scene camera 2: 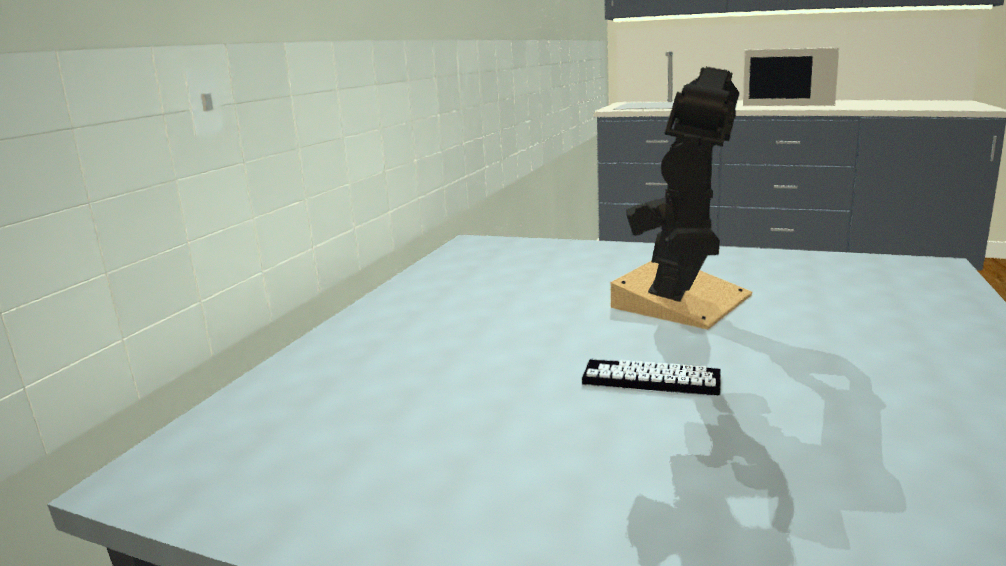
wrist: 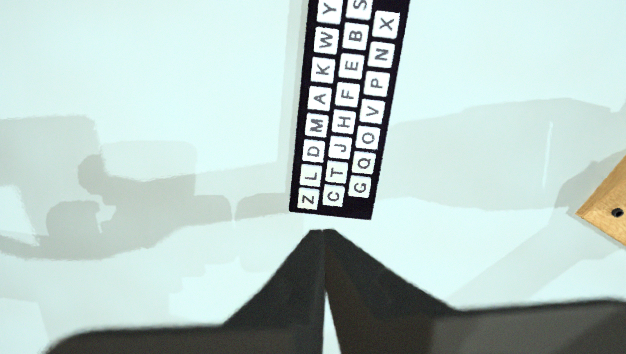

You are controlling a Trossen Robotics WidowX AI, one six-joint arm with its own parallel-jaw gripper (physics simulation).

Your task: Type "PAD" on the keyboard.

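Where they show: gripper, between the fingertips: (scene camera 2: 685, 289) (wrist: 321, 241); arm's base, origin of its link: (scene camera 2: 667, 291).
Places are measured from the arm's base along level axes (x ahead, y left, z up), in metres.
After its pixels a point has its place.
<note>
The black keyboard (scene camera 2: 650, 377) @[z -0.021, x 0.330, y 0.041 m] (wrist: 342, 107) @[z -0.021, x 0.316, y 0.054 m] with white letter keys lies flat on the table. In the wrist view, the P key (wrist: 376, 83) @[z -0.016, x 0.298, y 0.032 m] is in the right row, and the A key (wrist: 319, 98) @[z -0.016, x 0.335, y 0.051 m] and D key (wrist: 313, 151) @[z -0.016, x 0.330, y 0.090 m] are in the left row. My gripper (wrist: 321, 241) @[z 0.124, x 0.326, y 0.088 m] is shut and empty. In the wrist view its tips show just below the Z and C end of the keyboard, apart from the keys. In the scene view it is raised behind the keyboard, and its tips cannot be told from the dark arm.
The wooden base (scene camera 2: 629, 298) @[z -0.005, x 0.047, y -0.064 m] (wrist: 607, 202) @[z -0.021, x 0.082, y 0.076 m] of the arm stands on the table (scene camera 2: 351, 422) @[z -0.033, x 0.578, y -0.337 m] behind the keyboard. Arm shadows fall across the table. A tiled wall (scene camera 2: 211, 267) runs along the left. Dark cabinets (scene camera 2: 787, 165) and a microwave (scene camera 2: 825, 77) are in the background.
</note>
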